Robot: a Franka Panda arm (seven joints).
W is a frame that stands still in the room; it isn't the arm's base.
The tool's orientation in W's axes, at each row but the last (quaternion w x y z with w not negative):
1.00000 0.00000 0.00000 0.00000
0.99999 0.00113 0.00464 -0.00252
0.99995 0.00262 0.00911 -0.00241
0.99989 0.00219 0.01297 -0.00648
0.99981 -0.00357 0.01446 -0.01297
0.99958 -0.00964 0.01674 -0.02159
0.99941 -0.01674 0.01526 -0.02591
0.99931 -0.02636 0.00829 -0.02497
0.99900 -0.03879 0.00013 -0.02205
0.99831 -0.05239 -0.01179 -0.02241
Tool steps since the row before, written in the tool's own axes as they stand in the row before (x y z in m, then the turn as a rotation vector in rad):
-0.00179 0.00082 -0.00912 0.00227 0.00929 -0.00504
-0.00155 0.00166 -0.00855 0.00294 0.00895 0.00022
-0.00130 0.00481 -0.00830 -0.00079 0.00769 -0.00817
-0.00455 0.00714 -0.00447 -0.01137 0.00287 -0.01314
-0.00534 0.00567 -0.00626 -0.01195 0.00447 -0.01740
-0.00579 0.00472 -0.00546 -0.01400 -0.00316 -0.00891
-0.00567 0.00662 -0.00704 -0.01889 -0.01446 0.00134
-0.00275 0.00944 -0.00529 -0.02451 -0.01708 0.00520
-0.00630 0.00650 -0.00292 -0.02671 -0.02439 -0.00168
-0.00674 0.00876 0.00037 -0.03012 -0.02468 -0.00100
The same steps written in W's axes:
-0.00179 0.00082 -0.00912 0.00227 0.00929 -0.00504
-0.00162 0.00169 -0.00853 0.00299 0.00893 0.00021
-0.00143 0.00486 -0.00825 -0.00090 0.00774 -0.00811
-0.00457 0.00722 -0.00432 -0.01167 0.00308 -0.01283
-0.00537 0.00576 -0.00615 -0.01233 0.00466 -0.01708
-0.00576 0.00487 -0.00536 -0.01442 -0.00271 -0.00838
-0.00554 0.00667 -0.00709 -0.01956 -0.01340 0.00239
-0.00237 0.00928 -0.00574 -0.02523 -0.01553 0.00647
-0.00601 0.00653 -0.00342 -0.02776 -0.02325 0.00018
-0.00634 0.00904 -0.00072 -0.03119 -0.02331 0.00079

